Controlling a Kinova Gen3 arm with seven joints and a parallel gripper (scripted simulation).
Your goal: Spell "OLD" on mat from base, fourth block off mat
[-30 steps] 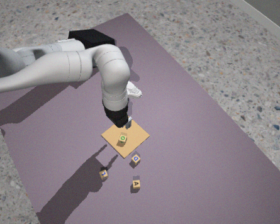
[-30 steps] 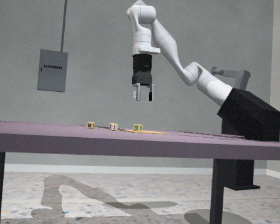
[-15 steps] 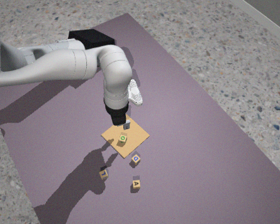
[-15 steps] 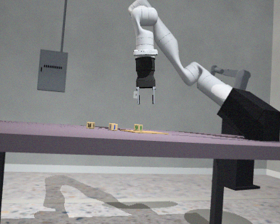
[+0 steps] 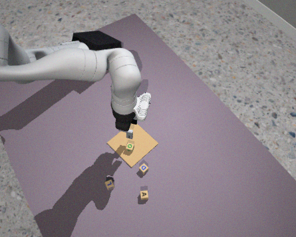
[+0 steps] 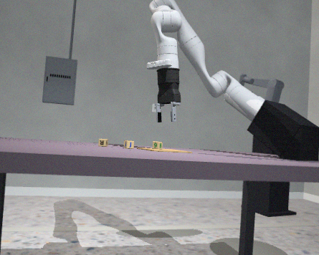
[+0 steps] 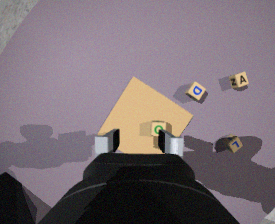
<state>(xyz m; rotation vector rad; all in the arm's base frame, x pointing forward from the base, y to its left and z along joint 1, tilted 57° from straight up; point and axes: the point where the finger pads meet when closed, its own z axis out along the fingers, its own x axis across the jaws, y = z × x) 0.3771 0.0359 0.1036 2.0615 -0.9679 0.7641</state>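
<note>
Right now my hand is 10 mm short of the O block, 30 mm to the left of it and 100 mm above it. The rest, counted from my hand: L block: 70 mm ahead, 170 mm to the right, 100 mm below; D block: 110 mm ahead, 50 mm to the right, 100 mm below; tan mat: 110 mm below.
</note>
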